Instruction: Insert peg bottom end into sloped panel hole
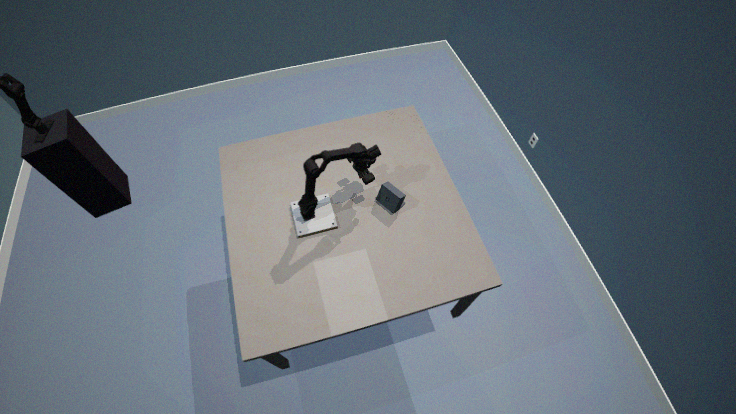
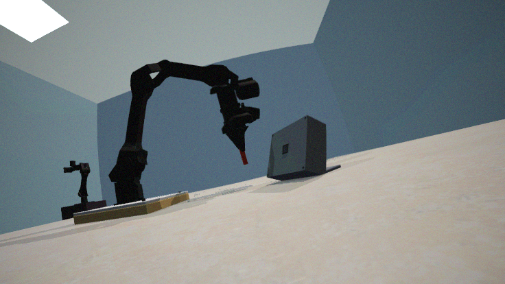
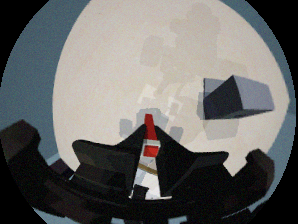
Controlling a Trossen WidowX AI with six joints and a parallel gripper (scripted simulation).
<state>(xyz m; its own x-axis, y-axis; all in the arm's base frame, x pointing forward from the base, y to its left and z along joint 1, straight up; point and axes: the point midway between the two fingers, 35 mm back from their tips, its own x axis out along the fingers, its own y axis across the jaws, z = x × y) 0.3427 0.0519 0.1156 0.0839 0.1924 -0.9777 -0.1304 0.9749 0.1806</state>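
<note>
My gripper tip is 90 mm short of the sloped panel, 180 mm to the left of it and 50 mm above it. From my gripper tip the other things lie so: red peg (20 mm above).
</note>
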